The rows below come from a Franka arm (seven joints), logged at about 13 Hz.
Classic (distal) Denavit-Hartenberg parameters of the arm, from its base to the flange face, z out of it. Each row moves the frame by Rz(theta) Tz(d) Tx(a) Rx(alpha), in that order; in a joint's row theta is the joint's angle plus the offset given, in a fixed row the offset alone. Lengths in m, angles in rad.
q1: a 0, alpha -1.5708, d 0.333, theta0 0
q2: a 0, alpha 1.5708, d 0, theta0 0
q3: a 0.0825, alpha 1.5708, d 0.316, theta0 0
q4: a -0.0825, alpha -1.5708, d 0, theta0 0
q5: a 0, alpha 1.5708, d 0.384, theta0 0
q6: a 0.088, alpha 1.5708, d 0, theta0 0
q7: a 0, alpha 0, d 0.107, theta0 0
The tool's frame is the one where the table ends.
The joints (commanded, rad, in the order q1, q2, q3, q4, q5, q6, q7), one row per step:
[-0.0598 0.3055 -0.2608 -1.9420 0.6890 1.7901 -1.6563]
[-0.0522 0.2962 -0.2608 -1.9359 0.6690 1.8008 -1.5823]
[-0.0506 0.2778 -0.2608 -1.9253 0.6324 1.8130 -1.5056]
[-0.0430 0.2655 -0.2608 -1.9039 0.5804 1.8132 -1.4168]
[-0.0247 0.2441 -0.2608 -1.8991 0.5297 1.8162 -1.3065]
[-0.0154 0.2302 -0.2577 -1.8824 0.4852 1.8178 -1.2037]
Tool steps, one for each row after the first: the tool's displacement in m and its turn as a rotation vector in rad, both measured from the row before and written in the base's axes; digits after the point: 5 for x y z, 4 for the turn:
[0.00276 0.00170 0.00718 -0.0317 0.0290 -0.0422]
[0.00256 -0.00297 0.01376 -0.0467 0.0186 -0.0426]
[0.00413 0.00008 0.01412 -0.0560 0.0306 -0.0350]
[0.00104 0.00674 0.01276 -0.0558 0.0415 -0.0492]
[0.00343 0.00325 0.01376 -0.0526 0.0283 -0.0542]

